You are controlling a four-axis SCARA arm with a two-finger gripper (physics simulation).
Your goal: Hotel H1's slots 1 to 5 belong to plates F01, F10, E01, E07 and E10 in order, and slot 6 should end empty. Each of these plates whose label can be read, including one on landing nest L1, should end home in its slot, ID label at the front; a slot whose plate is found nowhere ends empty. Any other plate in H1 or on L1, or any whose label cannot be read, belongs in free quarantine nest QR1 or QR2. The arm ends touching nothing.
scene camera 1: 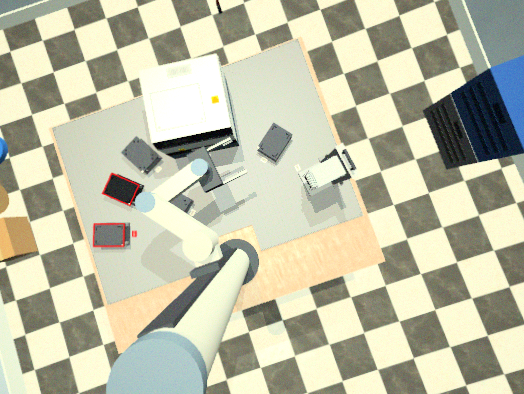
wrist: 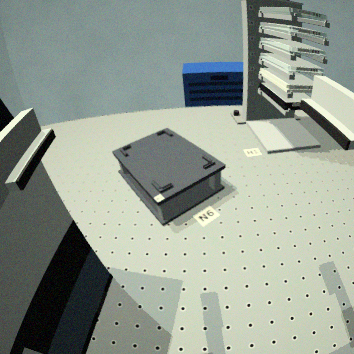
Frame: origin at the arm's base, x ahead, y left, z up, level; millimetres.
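Where they show: gripper, between the fingertips: [scene camera 1: 238, 155] [wrist: 176, 96].
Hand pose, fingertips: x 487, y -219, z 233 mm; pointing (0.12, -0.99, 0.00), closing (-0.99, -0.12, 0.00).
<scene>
After its pixels a point has its place.
My gripper [scene camera 1: 239, 155] {x 487, y -219, z 233 mm} [wrist: 176, 96] {x 487, y -219, z 233 mm} is open and empty, held above the table in front of the white instrument, touching no plate. Hotel H1 [scene camera 1: 350, 161] {x 282, y -629, z 359 mm} [wrist: 252, 60] {x 346, y -609, z 171 mm} stands upright at the right of the table. In the wrist view several pale plates lie stacked in it, with a dark piece [wrist: 274, 97] {x 318, y -528, z 113 mm} in the lowest level; their ID labels are too small to read. Two red-edged nests show at the left in the scene view: one with a black top [scene camera 1: 121, 189] {x 567, y 436, z 63 mm} and one with a grey top [scene camera 1: 109, 235] {x 358, y 570, z 62 mm}. Their names are not readable. Nest L1 cannot be identified.
A dark, box-like nest [scene camera 1: 275, 142] {x 527, y -412, z 63 mm} [wrist: 167, 162] {x 526, y -393, z 63 mm} stands beside label N6 [wrist: 206, 215] {x 469, y -327, z 13 mm}, between the instrument and H1. The large white instrument [scene camera 1: 177, 107] {x 776, y -31, z 258 mm} is at the back. More dark nests [scene camera 1: 142, 155] {x 701, y 274, z 63 mm} [scene camera 1: 182, 202] {x 394, y 153, z 63 mm} stand left of the gripper, one partly under the arm.
</scene>
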